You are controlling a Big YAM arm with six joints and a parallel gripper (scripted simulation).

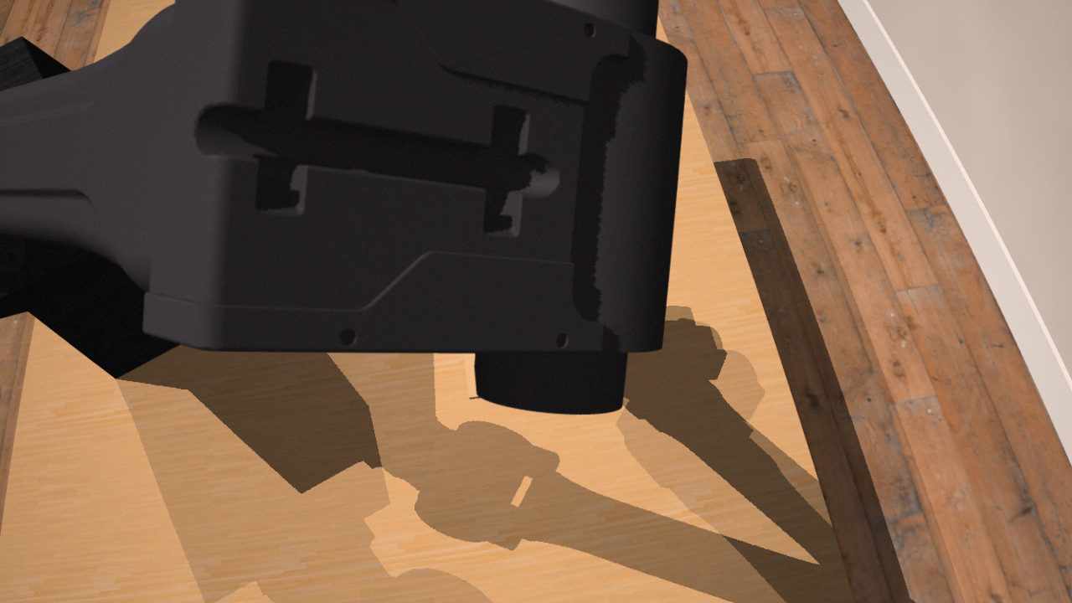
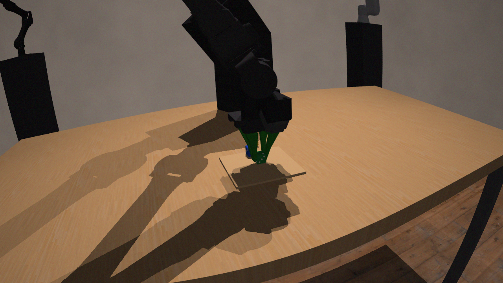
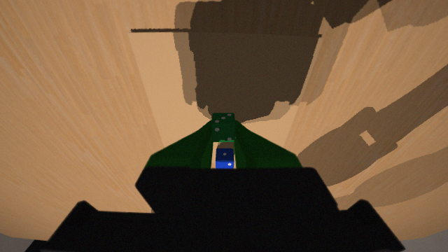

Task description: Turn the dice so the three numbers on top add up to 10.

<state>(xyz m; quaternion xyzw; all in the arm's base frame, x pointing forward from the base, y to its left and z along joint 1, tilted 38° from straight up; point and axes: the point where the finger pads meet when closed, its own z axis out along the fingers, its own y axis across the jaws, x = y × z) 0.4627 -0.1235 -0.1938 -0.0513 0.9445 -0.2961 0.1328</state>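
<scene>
Now: hand right at the green die. From my hand the other things lie so: blue die (5 cm behind); tan mat (2 cm below, 1 cm ahead); yellow die (10 cm behind, 2 cm to the left, 1 cm below).
</scene>
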